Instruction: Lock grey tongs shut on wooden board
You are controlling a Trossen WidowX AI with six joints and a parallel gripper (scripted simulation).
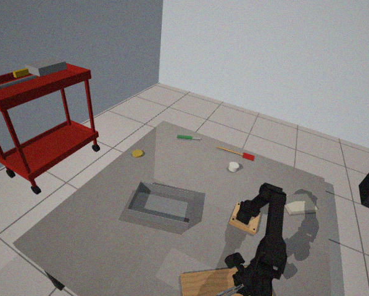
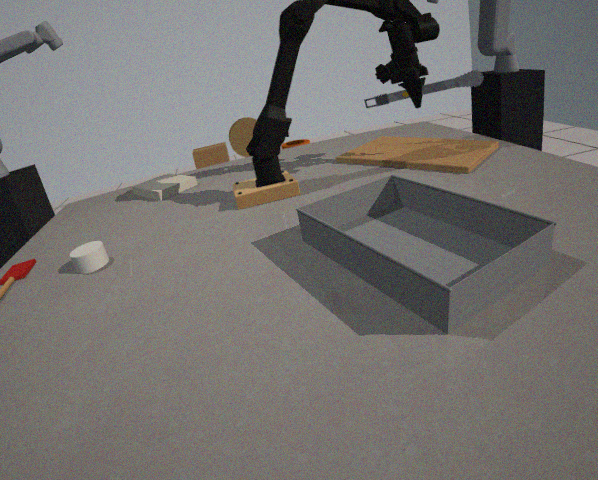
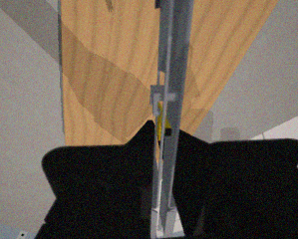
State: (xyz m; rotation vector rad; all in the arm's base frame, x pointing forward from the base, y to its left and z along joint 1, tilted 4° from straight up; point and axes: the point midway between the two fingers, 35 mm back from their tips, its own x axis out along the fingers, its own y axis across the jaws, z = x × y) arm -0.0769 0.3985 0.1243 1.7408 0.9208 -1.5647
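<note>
My gripper tip is 2 cm past the yellow piece, 2 cm to the left of it and 4 cm below it. Round my gripper tip: wooden board: 1 cm to the right, 11 cm below; roasting tin: 47 cm ahead, 23 cm to the right, 9 cm below; cream block: 17 cm behind, 70 cm to the right, 11 cm below.
</note>
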